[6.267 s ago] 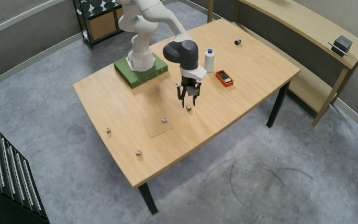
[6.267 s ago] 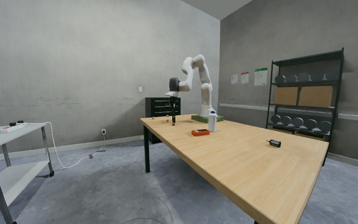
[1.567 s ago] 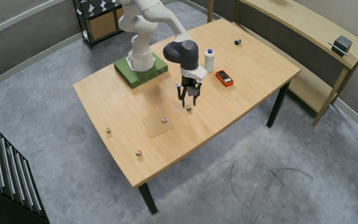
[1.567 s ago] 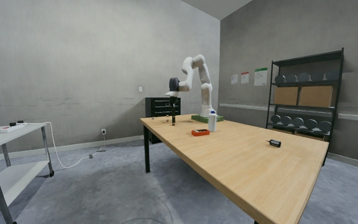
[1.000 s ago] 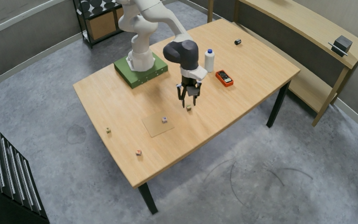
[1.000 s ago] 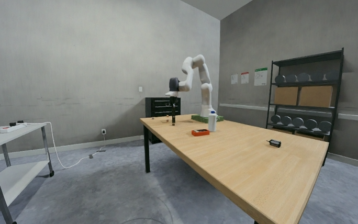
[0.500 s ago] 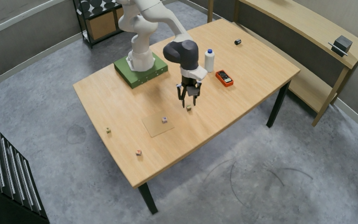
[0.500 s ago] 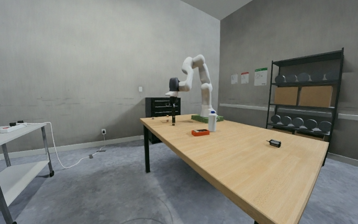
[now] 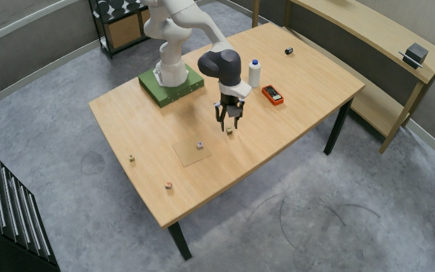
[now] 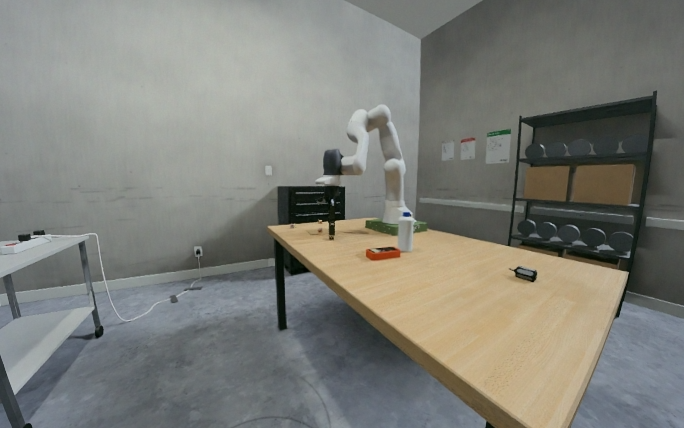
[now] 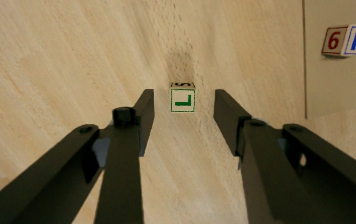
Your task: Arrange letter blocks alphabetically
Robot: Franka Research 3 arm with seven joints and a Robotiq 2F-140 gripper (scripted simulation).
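Now: hand 50 mm above the block. Also, from my hand: white bottle: 190 mm behind, 320 mm to the left, 20 mm above; then tan mat: 20 mm behind, 200 mm to the right, 60 mm below; then orange meter: 60 mm behind, 340 mm to the left, 50 mm below.
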